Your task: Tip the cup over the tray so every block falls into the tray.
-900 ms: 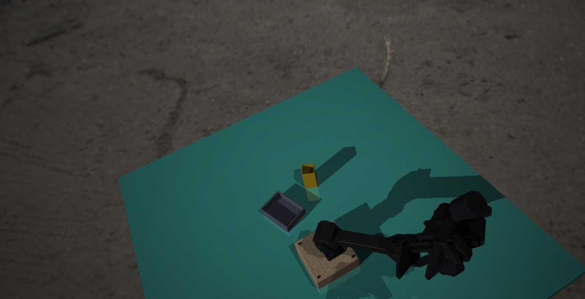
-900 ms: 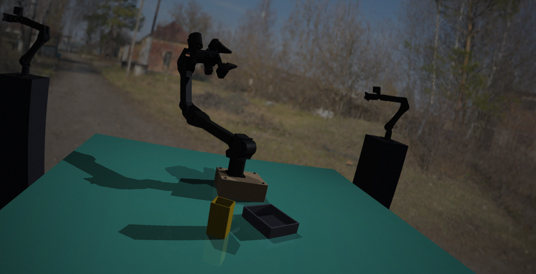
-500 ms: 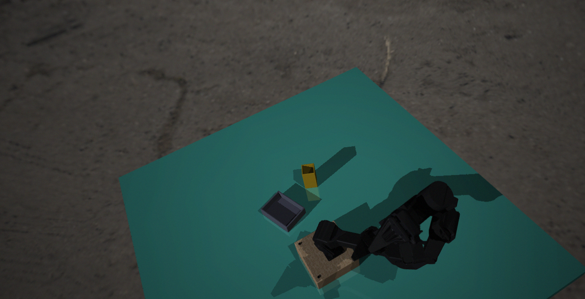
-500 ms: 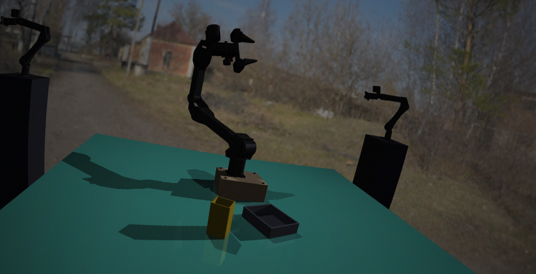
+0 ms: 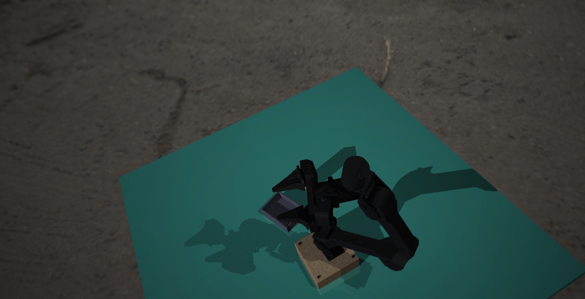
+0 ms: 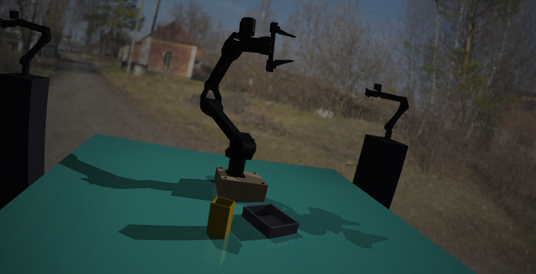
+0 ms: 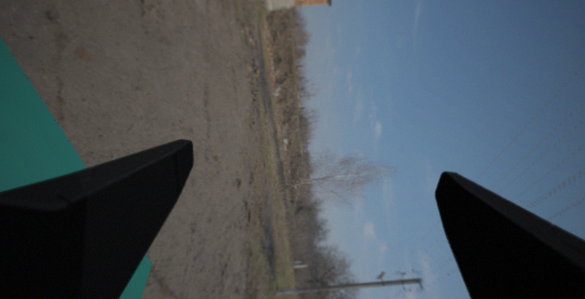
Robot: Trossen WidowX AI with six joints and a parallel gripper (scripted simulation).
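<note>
Right now the yellow square cup is 390 mm ahead of my gripper tip, 230 mm to the right of it and 520 mm below it.
</note>
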